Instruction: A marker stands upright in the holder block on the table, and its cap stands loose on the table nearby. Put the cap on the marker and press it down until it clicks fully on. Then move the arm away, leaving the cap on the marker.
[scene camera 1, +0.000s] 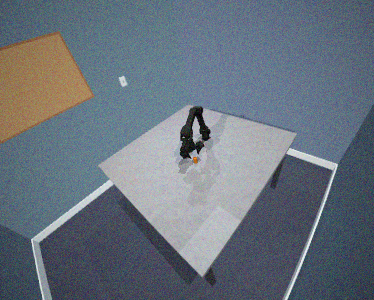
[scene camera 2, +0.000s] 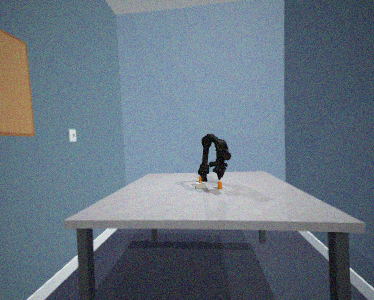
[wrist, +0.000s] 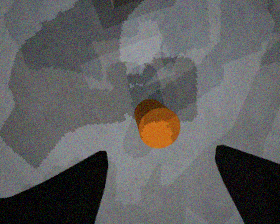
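My gripper (wrist: 162, 156), 10 cm from the lens. Orange cap (wrist: 158, 126), 12 cm from the lens.
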